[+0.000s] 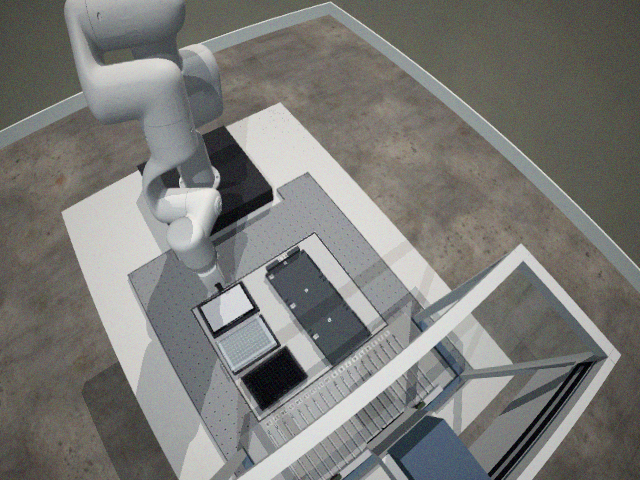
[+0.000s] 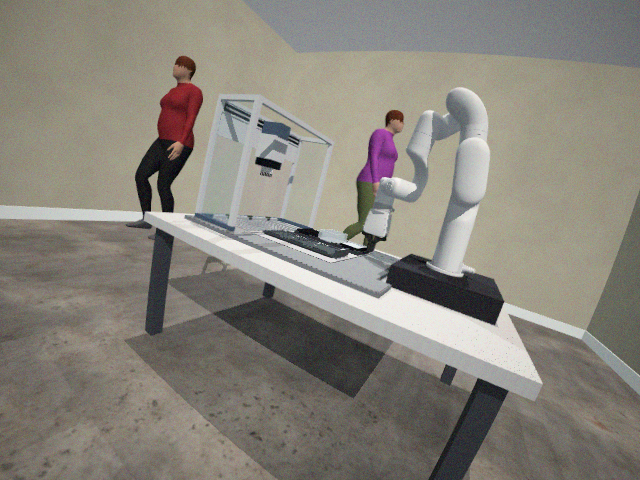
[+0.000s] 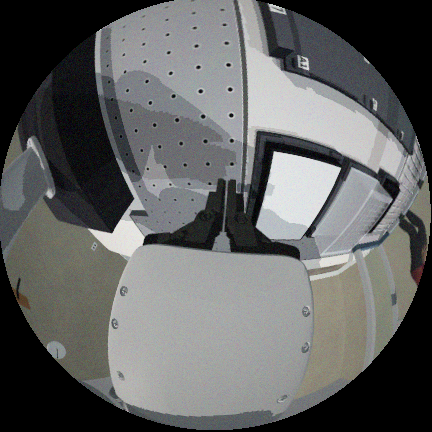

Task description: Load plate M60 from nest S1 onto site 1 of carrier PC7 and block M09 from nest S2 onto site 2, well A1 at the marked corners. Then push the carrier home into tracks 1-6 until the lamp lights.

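Places are measured from the arm's base along level axes (x ahead, y left, z up), in metres.
Pixels of known places: gripper, fingertip midpoint: [image 2: 369, 251] [image 3: 226, 191]; arm's base, origin of the base link: [image 1: 200, 181] [image 2: 444, 270] [image 3: 40, 166].
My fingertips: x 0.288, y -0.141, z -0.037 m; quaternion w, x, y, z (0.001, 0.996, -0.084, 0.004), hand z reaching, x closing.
Ahead of a thing's pixels: the offset from my fingertips to its top centre. Level surfaces: height alone.
My gripper [image 1: 219, 287] [image 2: 370, 250] [image 3: 226, 191] is shut with its fingertips together and nothing between them. It points down at the base-side edge of a black-rimmed nest with a flat white inside [image 1: 227, 307] [image 3: 300, 195]. A clear, gridded plate {0.183 m ahead, 0.043 m right, 0.031 m up} [image 1: 247, 343] [image 2: 332, 235] [image 3: 352, 210] sits in the middle nest. A black block {0.292 m ahead, 0.046 m right, 0.003 m up} [image 1: 273, 378] with a fine grid sits in the nest nearest the tracks. The dark grey carrier {0.221 m ahead, 0.164 m left, 0.007 m up} [image 1: 315, 305] [image 2: 305, 241] [image 3: 340, 55] lies beside the row of nests, with its sites bare and white A1 labels along one side. Nest labels are not readable.
The slotted track deck {0.023 m down} [image 1: 330, 397] lies beyond the carrier, inside a tall enclosure with a white frame [image 1: 522, 255] [image 2: 244, 170]. A perforated grey board {0.023 m down} [image 1: 160, 304] surrounds the white area. The black robot base [image 1: 248, 180] is behind the gripper. Two people stand beyond the table.
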